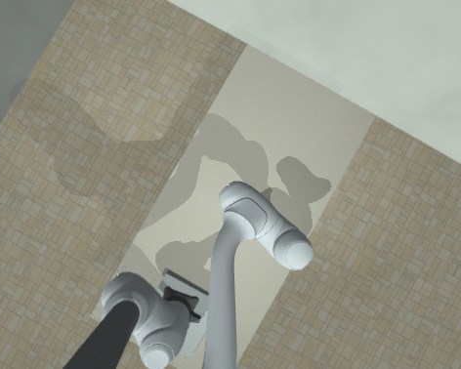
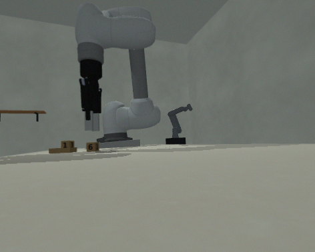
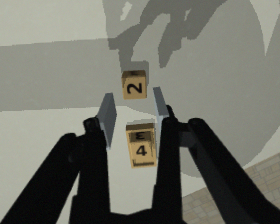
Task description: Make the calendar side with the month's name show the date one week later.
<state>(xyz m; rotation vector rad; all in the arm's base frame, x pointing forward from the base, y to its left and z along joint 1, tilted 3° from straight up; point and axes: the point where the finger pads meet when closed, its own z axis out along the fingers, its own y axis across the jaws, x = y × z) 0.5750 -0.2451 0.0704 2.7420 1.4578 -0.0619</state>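
My hand is 9 cm above the wooden cube. Also, from my hand: tray (7 cm behind, 9 cm to the right, 10 cm below).
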